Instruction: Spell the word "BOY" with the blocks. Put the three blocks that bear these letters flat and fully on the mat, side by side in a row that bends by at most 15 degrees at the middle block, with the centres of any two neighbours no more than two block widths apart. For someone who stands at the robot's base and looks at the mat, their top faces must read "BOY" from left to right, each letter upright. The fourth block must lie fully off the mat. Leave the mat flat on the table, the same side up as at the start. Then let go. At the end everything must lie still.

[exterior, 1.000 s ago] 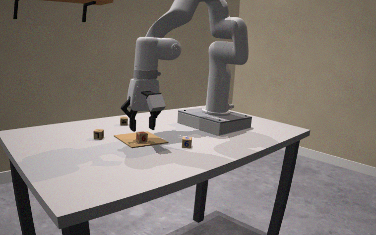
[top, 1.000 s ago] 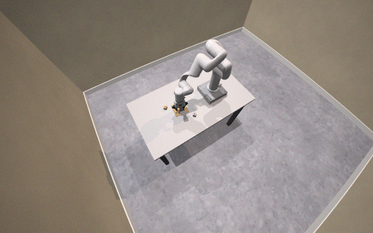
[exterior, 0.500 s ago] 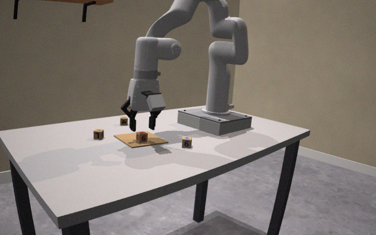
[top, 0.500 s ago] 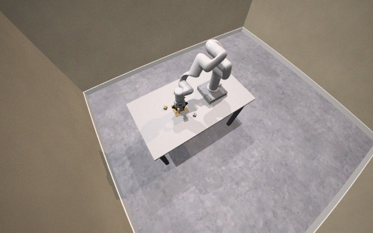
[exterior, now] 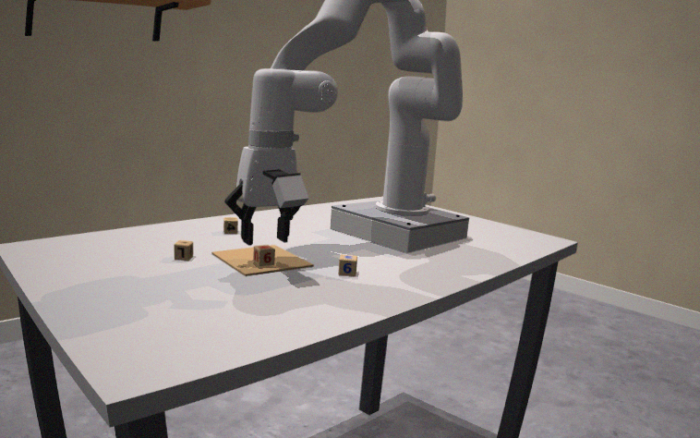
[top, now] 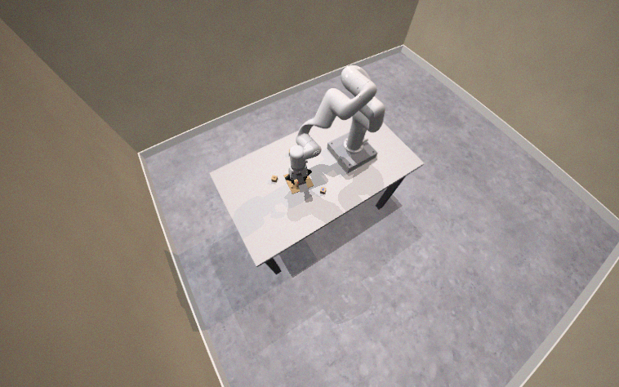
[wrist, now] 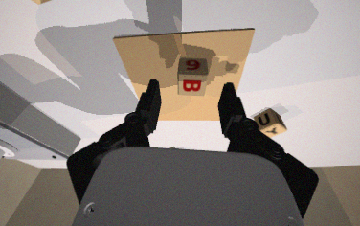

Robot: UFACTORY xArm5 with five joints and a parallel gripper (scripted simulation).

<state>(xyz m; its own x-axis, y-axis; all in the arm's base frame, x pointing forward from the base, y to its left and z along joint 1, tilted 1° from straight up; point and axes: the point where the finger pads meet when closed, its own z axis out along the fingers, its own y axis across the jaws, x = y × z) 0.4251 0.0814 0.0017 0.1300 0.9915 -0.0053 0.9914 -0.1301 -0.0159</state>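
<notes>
My gripper is now 10 mm past the tan mat, 30 mm to the left of it and 60 mm above it. The rest, counted from my hand: wooden block: 60 mm behind, 230 mm to the right, 40 mm below.
</notes>
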